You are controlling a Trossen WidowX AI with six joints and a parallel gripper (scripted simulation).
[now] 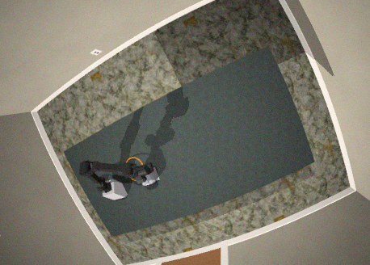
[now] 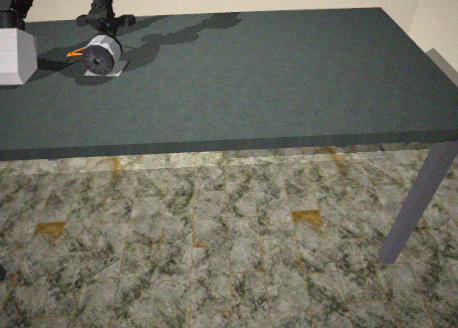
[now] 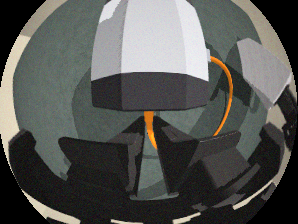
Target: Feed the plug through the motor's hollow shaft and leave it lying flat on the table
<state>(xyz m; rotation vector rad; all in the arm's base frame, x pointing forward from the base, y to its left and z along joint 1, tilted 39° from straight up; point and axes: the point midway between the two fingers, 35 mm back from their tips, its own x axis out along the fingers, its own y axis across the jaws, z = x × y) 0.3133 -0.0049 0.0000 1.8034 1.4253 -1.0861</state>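
Right now the grey plug is 10 mm behind my hand, 30 mm to the right of it and 30 mm below it.
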